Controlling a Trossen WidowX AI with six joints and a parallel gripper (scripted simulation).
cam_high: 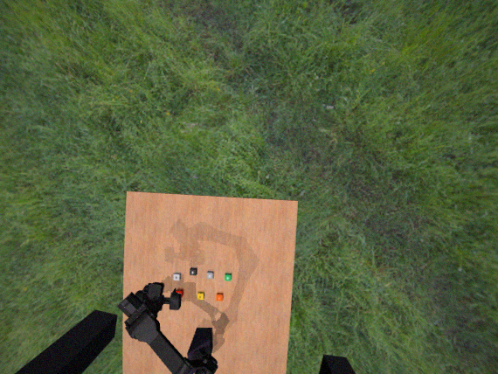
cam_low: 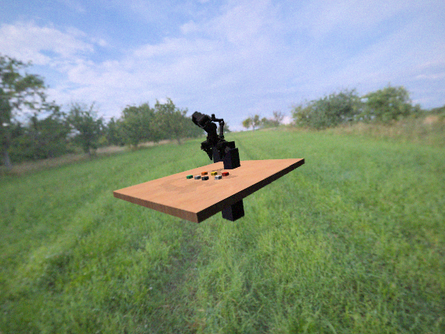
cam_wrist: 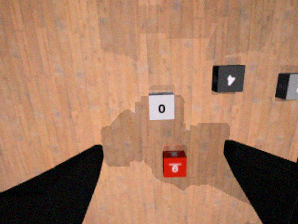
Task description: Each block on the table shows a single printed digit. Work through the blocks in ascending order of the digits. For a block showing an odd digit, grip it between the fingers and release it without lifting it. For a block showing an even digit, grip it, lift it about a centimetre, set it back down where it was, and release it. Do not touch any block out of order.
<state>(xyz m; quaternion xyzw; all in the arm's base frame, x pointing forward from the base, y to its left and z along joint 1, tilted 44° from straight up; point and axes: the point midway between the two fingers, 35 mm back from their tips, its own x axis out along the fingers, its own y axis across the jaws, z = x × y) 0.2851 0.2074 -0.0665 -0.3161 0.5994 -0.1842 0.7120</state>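
Now: gripper tip 11 cm above the white block. The rest, counted from my gripper tip: yellow block 7 cm behind, 14 cm to the right, 11 cm below; black block 4 cm ahead, 8 cm to the right, 11 cm below; red block 8 cm behind, 3 cm to the right, 11 cm below.
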